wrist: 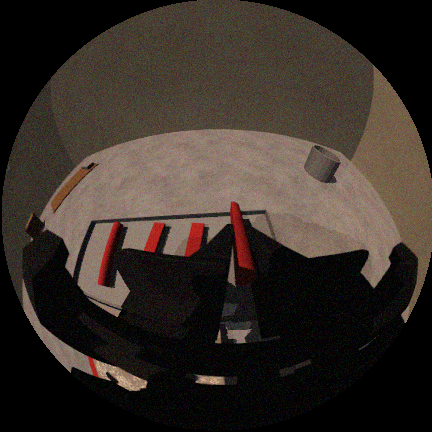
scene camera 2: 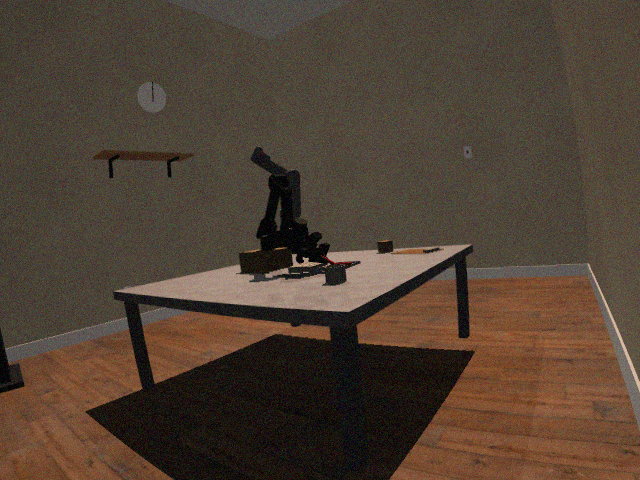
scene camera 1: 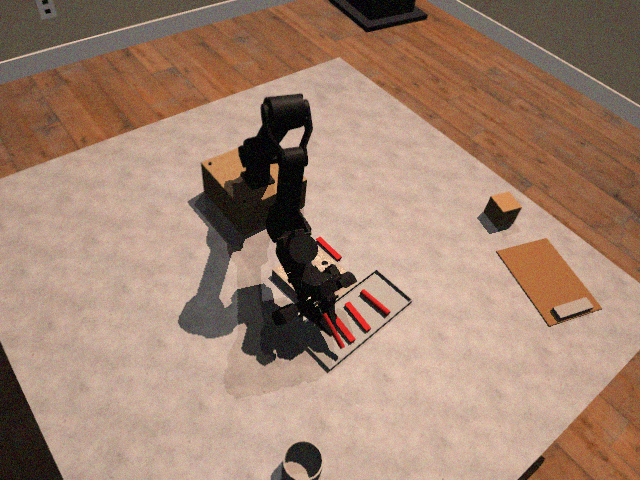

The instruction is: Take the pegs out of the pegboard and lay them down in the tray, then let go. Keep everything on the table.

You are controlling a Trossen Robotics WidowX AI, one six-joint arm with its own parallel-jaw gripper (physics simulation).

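Places are measured from the arm's base along level axes (x back, y left, z down), in metres.
Pixels of known places: gripper, between the fingertips: (wrist: 236, 229) (scene camera 2: 328, 262) (scene camera 1: 333, 334); arm's base, origin of its link: (scene camera 2: 267, 249) (scene camera 1: 257, 178).
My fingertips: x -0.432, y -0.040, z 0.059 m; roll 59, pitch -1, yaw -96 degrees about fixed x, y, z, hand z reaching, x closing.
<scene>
For each thing: its top centre in the pictures, then the offset to it from my fingertips.
- tray, centre of its top: (wrist: 149, 260) (scene camera 1: 354, 315) (scene camera 2: 335, 266) dy +0.079, dx +0.032, dz +0.029 m
- cup, centre of its top: (scene camera 1: 303, 460) (wrist: 326, 152) (scene camera 2: 334, 265) dy -0.185, dx -0.194, dz -0.016 m
- small block, centre of its top: (scene camera 1: 506, 201) (scene camera 2: 384, 241) dy +0.601, dx +0.113, dz -0.021 m
- brown clipboard, centre of its top: (scene camera 1: 550, 275) (wrist: 68, 180) (scene camera 2: 416, 248) dy +0.566, dx -0.102, dz +0.024 m
My gripper (scene camera 1: 326, 318) (wrist: 236, 229) is shut on a red peg (scene camera 1: 334, 334) (scene camera 2: 326, 259) (wrist: 242, 250), low over the near-left part of the tray (scene camera 1: 369, 335) (wrist: 165, 217). The held peg slants down and away from the fingers; whether its far end touches the tray is unclear. Three red pegs, one (scene camera 1: 374, 302) (wrist: 110, 255), another (scene camera 1: 357, 316) (wrist: 155, 237) and a third (scene camera 1: 345, 331) (wrist: 195, 240), lie roughly parallel in the tray. The third is close beside the held one. The pegboard (wrist: 120, 375) is largely hidden by the arm. Another red peg (scene camera 1: 328, 248) (wrist: 93, 366) appears to lie at its far side.
A wooden box (scene camera 1: 222, 165) (scene camera 2: 264, 260) stands beside the arm's base. A cup (scene camera 1: 303, 459) (scene camera 2: 335, 274) (wrist: 321, 164) stands toward the front. A small block (scene camera 1: 502, 210) (scene camera 2: 384, 246) and a brown clipboard (scene camera 1: 542, 279) (wrist: 72, 187) are on the right in scene camera 1.
</scene>
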